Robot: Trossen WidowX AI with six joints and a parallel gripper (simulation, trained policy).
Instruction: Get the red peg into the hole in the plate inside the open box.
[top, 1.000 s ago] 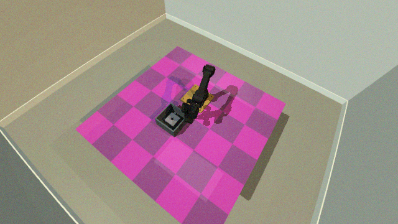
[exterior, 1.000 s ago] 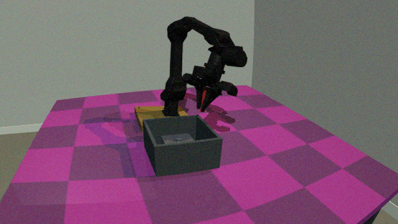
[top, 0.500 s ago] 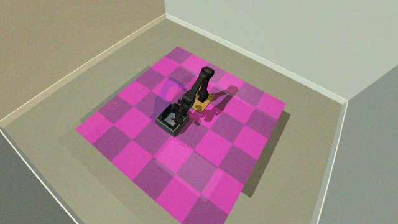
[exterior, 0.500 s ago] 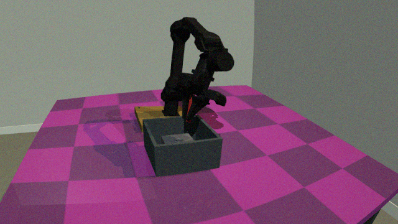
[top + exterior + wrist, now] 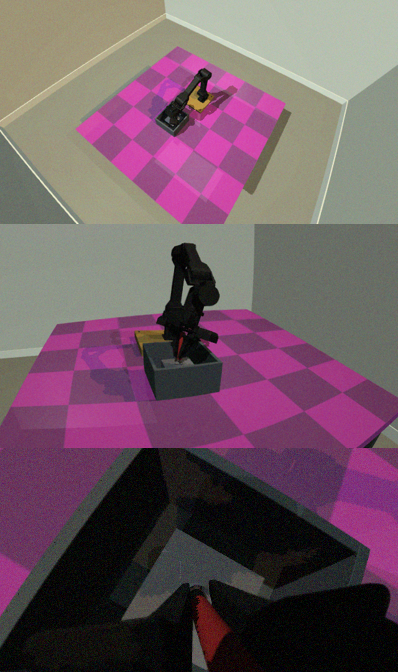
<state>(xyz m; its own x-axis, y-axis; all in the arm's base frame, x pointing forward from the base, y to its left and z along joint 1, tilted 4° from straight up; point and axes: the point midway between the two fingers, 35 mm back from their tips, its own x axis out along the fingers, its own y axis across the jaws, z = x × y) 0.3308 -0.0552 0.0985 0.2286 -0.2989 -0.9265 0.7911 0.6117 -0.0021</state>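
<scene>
Right now the light grey plate is 40 mm below my gripper tip, 10 mm to the left of it and 10 mm behind it. Round my gripper tip: dark grey box 60 mm below, 10 mm to the left, 10 mm behind; red peg 30 mm above, 20 mm to the left, 10 mm behind.
</scene>
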